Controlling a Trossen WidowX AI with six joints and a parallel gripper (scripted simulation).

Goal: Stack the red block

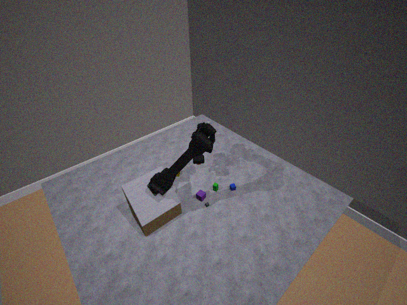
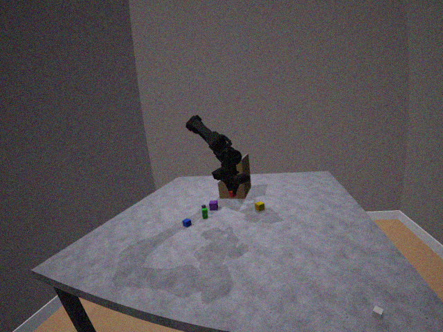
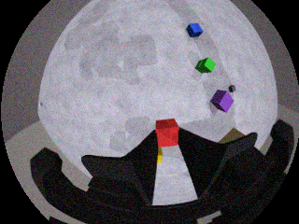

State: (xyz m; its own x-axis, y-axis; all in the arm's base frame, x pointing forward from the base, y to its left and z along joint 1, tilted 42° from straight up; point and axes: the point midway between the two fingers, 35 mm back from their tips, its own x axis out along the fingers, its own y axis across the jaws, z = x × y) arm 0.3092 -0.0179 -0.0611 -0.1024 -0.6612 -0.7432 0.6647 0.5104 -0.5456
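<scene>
My gripper tip is now 10 mm past the green block, 150 mm to the left of it and 90 mm above it. Round my gripper tip: purple cube 110 mm behind, 130 mm to the right, 100 mm below; then red block right at my gripper tip; then yellow cube 90 mm behind, 120 mm to the left, 110 mm below.
</scene>
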